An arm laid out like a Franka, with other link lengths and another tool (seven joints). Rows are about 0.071 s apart.
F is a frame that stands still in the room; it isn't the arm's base.
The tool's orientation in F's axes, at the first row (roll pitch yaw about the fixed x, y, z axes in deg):
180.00 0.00 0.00
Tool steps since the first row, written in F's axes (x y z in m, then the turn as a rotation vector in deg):
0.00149 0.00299 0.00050 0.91 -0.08 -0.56
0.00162 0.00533 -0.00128 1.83 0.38 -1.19
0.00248 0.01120 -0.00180 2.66 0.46 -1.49
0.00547 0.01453 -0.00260 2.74 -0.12 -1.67
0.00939 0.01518 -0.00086 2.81 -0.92 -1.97
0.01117 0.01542 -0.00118 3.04 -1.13 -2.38
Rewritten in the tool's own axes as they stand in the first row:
0.00149 -0.00299 -0.00050 0.91 0.08 0.56
0.00162 -0.00533 0.00128 1.83 -0.38 1.19
0.00248 -0.01120 0.00180 2.66 -0.46 1.49
0.00547 -0.01453 0.00260 2.74 0.12 1.67
0.00939 -0.01518 0.00086 2.81 0.92 1.97
0.01117 -0.01542 0.00118 3.04 1.13 2.38

